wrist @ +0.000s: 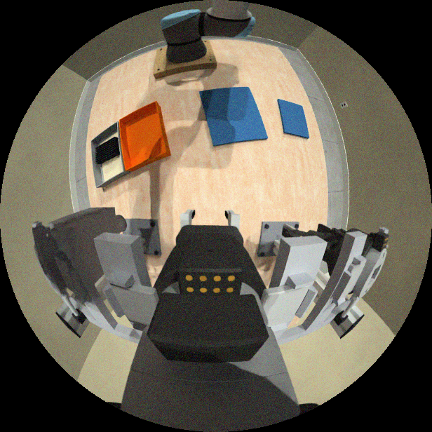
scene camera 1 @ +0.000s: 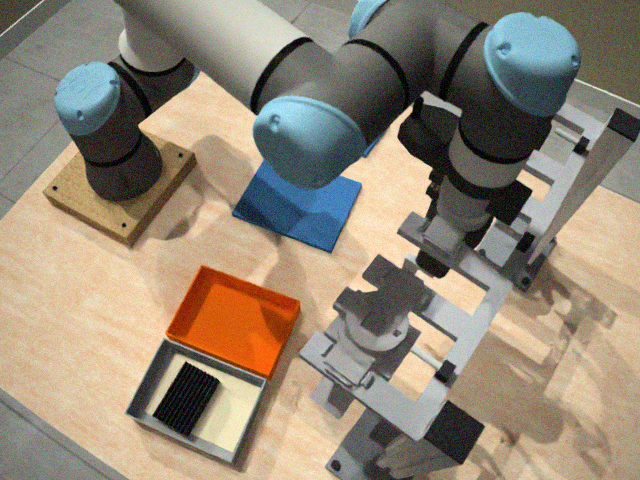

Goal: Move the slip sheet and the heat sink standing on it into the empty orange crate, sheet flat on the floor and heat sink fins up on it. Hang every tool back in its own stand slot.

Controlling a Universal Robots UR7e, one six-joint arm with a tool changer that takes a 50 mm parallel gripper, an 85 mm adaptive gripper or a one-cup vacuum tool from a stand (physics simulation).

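Places are measured from the arm's base along level axes (x ahead, y left, z up), in centimetres.
Pixels of known places: arm's base, origin of its link: (scene camera 1: pixel 125 169).
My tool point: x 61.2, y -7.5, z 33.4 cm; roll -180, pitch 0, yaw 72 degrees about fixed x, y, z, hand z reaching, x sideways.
Ahead of a thing's pixels: the offset from my tool point to its middle. "spot": to the spot under its first point.
The cream slip sheet {dz -36.6, dx -27.4, dy -27.0 cm} (scene camera 1: pixel 232 408) (wrist: pixel 113 171) lies in the grey crate {spot: dz -34.3, dx -36.7, dy -27.5 cm} (scene camera 1: pixel 147 379) (wrist: pixel 96 170). The black heat sink {dz -35.0, dx -29.5, dy -27.8 cm} (scene camera 1: pixel 187 397) (wrist: pixel 107 150) stands on it, fins up. The empty orange crate {dz -34.8, dx -27.6, dy -20.2 cm} (scene camera 1: pixel 227 320) (wrist: pixel 142 137) is right beside the grey one. The arm's wrist is over the stand's middle slot, at the top of the parallel gripper. In the wrist view this gripper (wrist: pixel 210 214) is low between the slot's prongs, its two fingertips apart with no object between them. Whether the coupling is locked is hidden.
The tool stand (scene camera 1: pixel 475 330) holds a grey tool {dz -10.2, dx -5.8, dy -18.0 cm} (scene camera 1: pixel 379 299) (wrist: pixel 80 240) in one outer slot and a black-fingered tool (wrist: pixel 325 240) in the other. A large blue panel {dz -36.5, dx -26.8, dy +14.7 cm} (scene camera 1: pixel 320 217) (wrist: pixel 235 117) and a smaller blue panel (wrist: pixel 293 119) lie on the table.
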